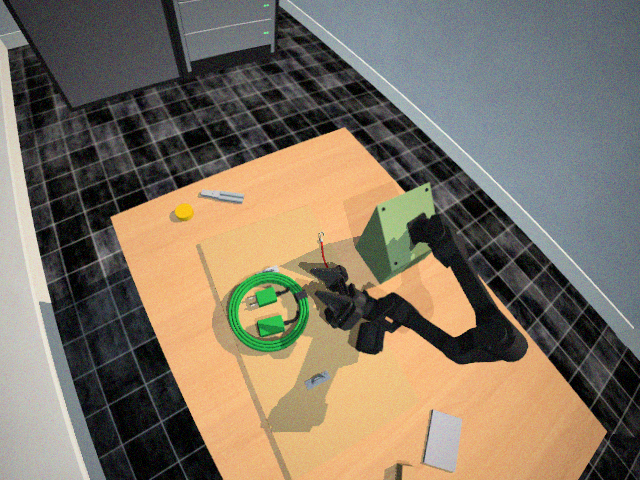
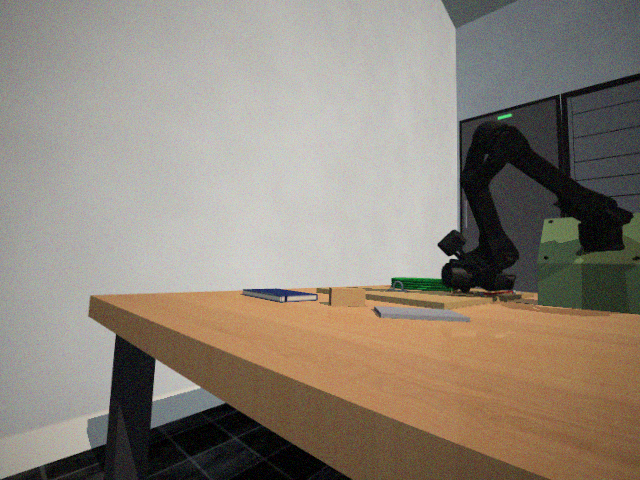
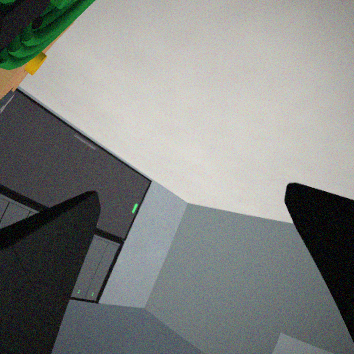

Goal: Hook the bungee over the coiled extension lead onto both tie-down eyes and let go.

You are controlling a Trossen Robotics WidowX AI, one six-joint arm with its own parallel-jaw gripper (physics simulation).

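Where they show: gripper, fingertip midpoint: [image 1: 313,280] [image 2: 456,249] [image 3: 193,196]; arm's base, link origin: [image 1: 418,228] [image 2: 601,241].
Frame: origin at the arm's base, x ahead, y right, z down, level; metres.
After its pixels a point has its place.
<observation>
The coiled green extension lead [image 1: 233,311] {x 0.493, y 0.092, z 0.104 m} [image 2: 418,283] {x 0.395, y -0.044, z 0.115 m} [image 3: 60,25] {x 0.387, y 0.122, z 0.104 m} lies on the board [image 1: 248,235] {x 0.355, y 0.274, z 0.134 m} [image 2: 408,298] {x 0.306, y -0.320, z 0.134 m}, overhanging its edge. One tie-down eye [image 1: 270,269] {x 0.360, y 0.143, z 0.112 m} shows at the coil's upper rim; the other tie-down eye [image 1: 317,379] {x 0.411, y -0.148, z 0.108 m} [image 2: 397,284] is apart from the coil, on its lower right. The red bungee [image 1: 323,253] {x 0.205, y 0.114, z 0.129 m} lies with one metal hook [image 1: 321,236] {x 0.180, y 0.164, z 0.130 m} showing; the rest is hidden under the gripper. My gripper [image 1: 314,282] {x 0.313, y 0.032, z 0.011 m} [image 3: 193,196] {x 0.313, y 0.032, z 0.011 m} is open, low over the board right of the coil, with nothing seen between its fingers.
A green angled mount [image 1: 385,242] {x 0.111, y 0.015, z -0.005 m} [image 2: 560,286] {x 0.074, y -0.049, z 0.101 m} stands near the arm's base. A yellow disc [image 1: 184,211] {x 0.478, y 0.435, z 0.127 m} [image 3: 36,63] {x 0.469, y 0.416, z 0.130 m} and a grey tool [image 1: 222,196] {x 0.358, y 0.435, z 0.134 m} lie at the far edge. A grey slab [image 1: 443,440] {x 0.241, y -0.440, z 0.140 m} [image 2: 421,313] {x 0.227, y -0.458, z 0.140 m}, a wooden block [image 2: 347,297] {x 0.362, y -0.449, z 0.130 m} and a blue book [image 2: 279,295] {x 0.467, y -0.511, z 0.134 m} lie on the table.
</observation>
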